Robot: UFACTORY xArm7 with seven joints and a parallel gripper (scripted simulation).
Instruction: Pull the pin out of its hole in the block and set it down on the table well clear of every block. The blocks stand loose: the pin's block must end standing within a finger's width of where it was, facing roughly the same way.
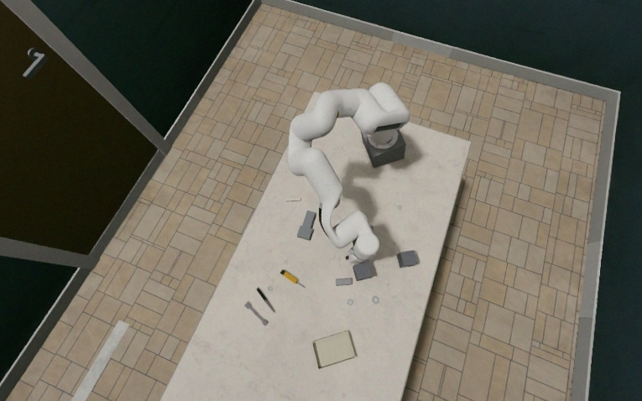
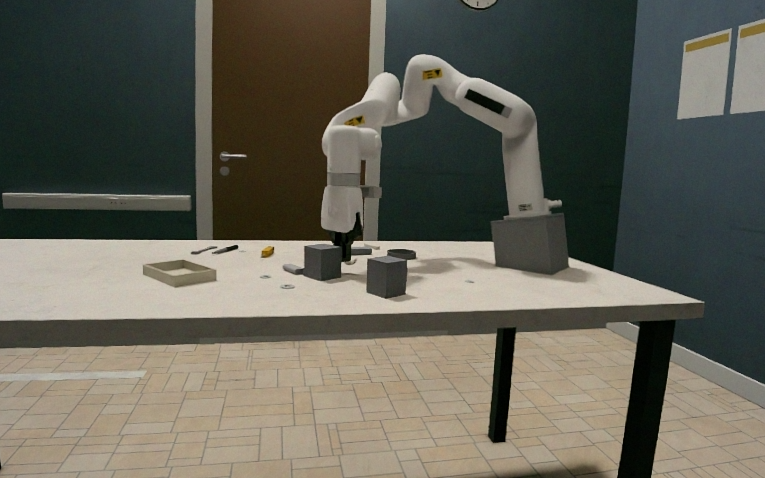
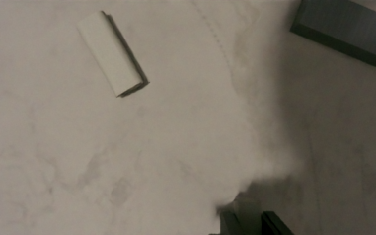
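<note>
Now: hand 11 cm short of the grey cylinder, 1 cm to the left of it and 4 cm above it. Round my hand: shallow tray (35 cm ahead, 7 cm to the left, 4 cm below); then pale piece (1 cm ahead, 1 cm to the left, 2 cm below).
</note>
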